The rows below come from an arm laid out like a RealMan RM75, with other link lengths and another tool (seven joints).
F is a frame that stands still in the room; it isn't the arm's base.
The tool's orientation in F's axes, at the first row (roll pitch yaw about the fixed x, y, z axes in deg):
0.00, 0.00, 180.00
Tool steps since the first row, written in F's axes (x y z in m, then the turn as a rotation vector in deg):
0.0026, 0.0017, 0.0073, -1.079, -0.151, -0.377
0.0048, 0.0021, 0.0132, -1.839, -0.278, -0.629
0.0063, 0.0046, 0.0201, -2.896, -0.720, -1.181
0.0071, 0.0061, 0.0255, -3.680, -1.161, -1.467
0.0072, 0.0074, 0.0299, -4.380, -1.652, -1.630
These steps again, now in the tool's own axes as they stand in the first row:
-0.0026, -0.0017, 0.0073, 1.079, 0.151, -0.377
-0.0048, -0.0021, 0.0132, 1.839, 0.278, -0.629
-0.0063, -0.0046, 0.0201, 2.896, 0.720, -1.181
-0.0071, -0.0061, 0.0255, 3.680, 1.161, -1.467
-0.0072, -0.0074, 0.0299, 4.380, 1.652, -1.630

